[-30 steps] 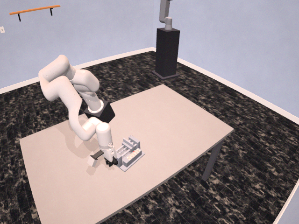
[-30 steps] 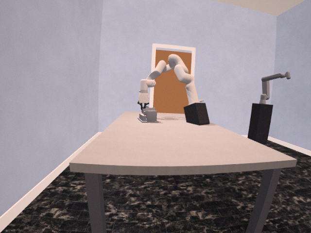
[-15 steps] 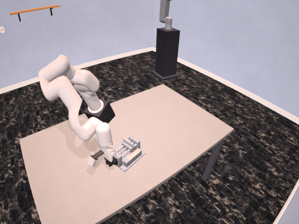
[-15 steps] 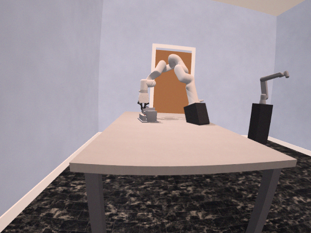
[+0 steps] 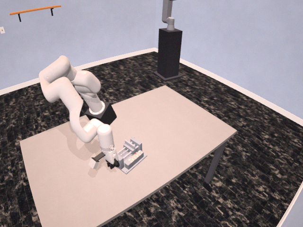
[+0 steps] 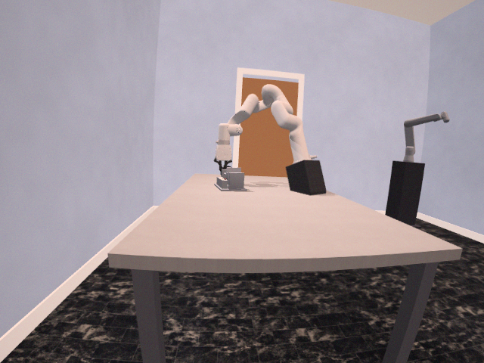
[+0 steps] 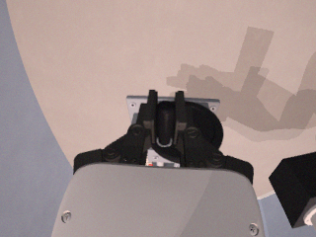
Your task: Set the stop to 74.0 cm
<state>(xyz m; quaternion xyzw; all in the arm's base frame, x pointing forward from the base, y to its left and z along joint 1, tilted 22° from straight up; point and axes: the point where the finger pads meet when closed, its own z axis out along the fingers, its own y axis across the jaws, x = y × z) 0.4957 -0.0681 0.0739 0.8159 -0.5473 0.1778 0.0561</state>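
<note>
The black handwheel is 2 cm to the left of my hand, 1 cm below it and 1 cm behind it. Also, from my hand: handwheel knob (1 cm to the left); sliding stop block (17 cm to the left, 7 cm behind, 1 cm below).
</note>
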